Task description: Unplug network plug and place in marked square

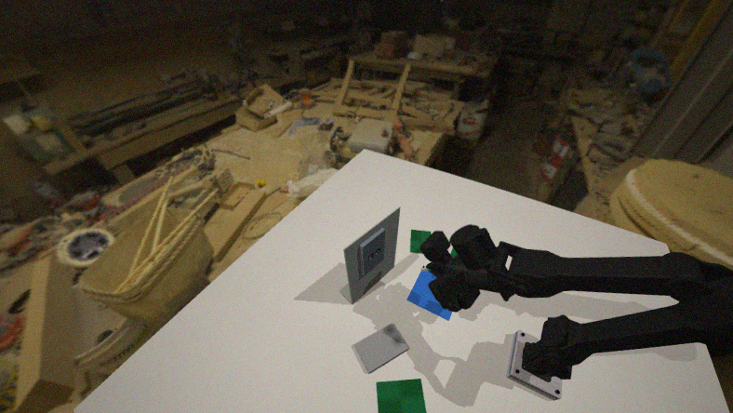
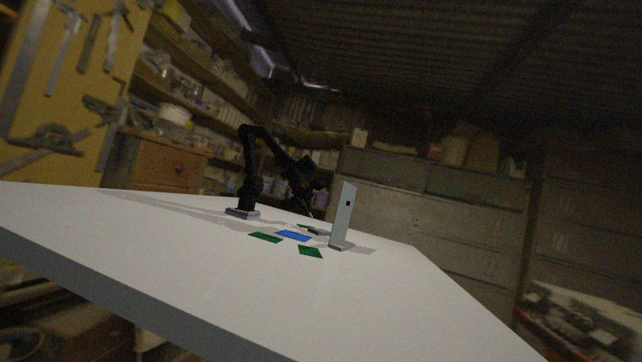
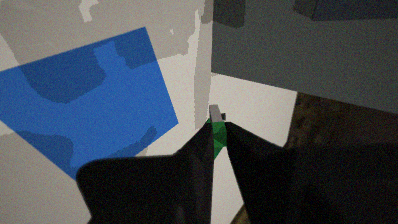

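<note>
Now: the blue square 10 cm below my gripper tip and 4 cm behind it. From my gripper tip the other things lie so: grey upright panel 13 cm ahead, 7 cm to the left, 1 cm above; green network plug right at my gripper tip; flat grey plate 20 cm to the left, 9 cm below, 2 cm ahead.
</note>
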